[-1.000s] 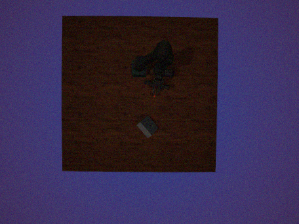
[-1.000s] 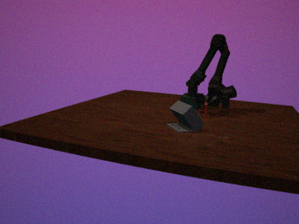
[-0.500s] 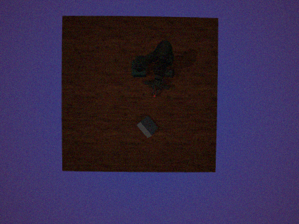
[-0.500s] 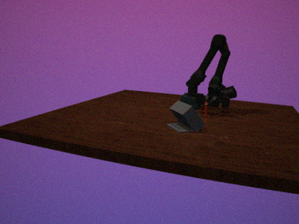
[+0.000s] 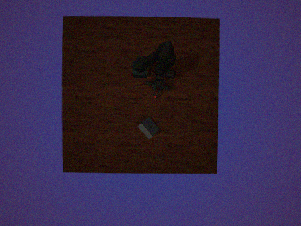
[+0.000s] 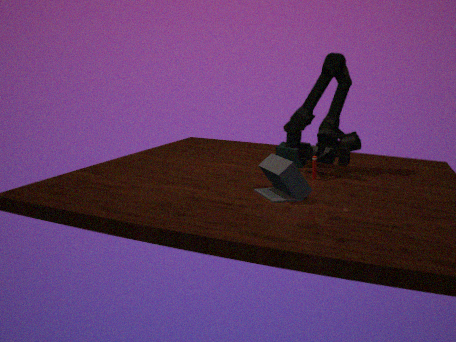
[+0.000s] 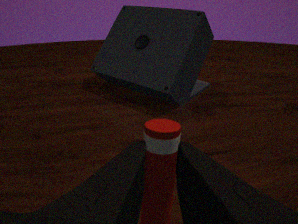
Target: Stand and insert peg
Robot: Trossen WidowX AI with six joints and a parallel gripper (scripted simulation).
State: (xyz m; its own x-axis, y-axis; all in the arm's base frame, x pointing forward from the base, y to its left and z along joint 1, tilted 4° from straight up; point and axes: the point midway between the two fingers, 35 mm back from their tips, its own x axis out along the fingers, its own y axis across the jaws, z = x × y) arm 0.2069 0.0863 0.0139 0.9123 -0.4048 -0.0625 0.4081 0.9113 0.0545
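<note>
Right now the red peg is 1 cm below my gripper tip. Also, from my gripper tip: thin flat base plate (23 cm ahead, 11 cm to the right, 7 cm below); then grey sloped panel (22 cm ahead, 10 cm to the right, 2 cm below).
</note>
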